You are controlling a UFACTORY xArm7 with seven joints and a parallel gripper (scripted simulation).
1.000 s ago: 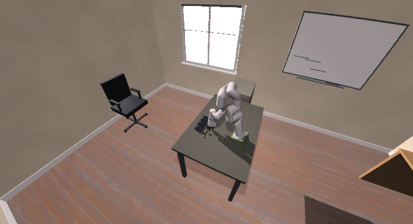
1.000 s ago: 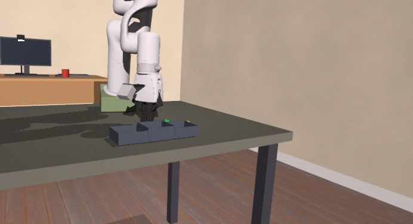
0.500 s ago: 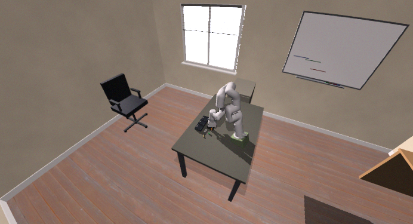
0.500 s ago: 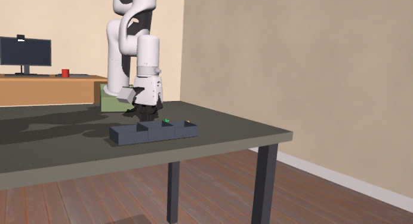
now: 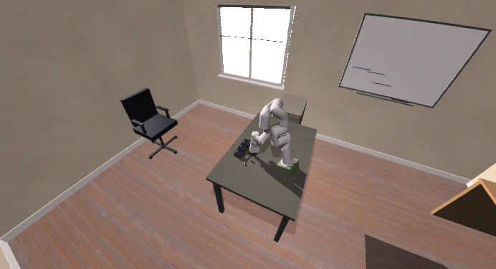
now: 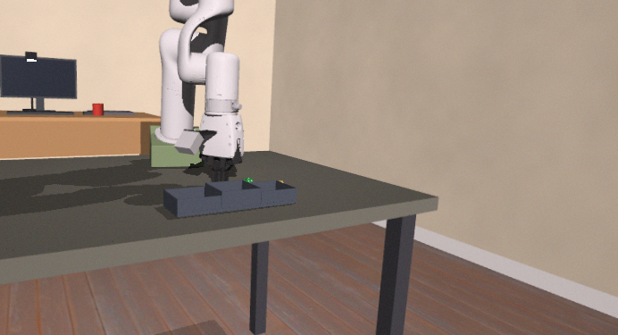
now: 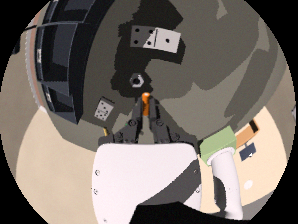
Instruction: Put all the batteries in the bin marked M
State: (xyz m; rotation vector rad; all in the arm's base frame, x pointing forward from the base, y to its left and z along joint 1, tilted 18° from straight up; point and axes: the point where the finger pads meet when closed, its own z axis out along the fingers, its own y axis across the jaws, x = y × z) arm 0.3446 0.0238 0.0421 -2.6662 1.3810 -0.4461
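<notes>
My hand is 20 mm above the orange battery. Also, from my hand: yellowish thing 140 mm to the left, 30 mm ahead, 20 mm below; then dark ring 40 mm ahead, 30 mm to the right, 20 mm below; then green piece 80 mm to the left, 10 mm below, 10 mm behind.
</notes>
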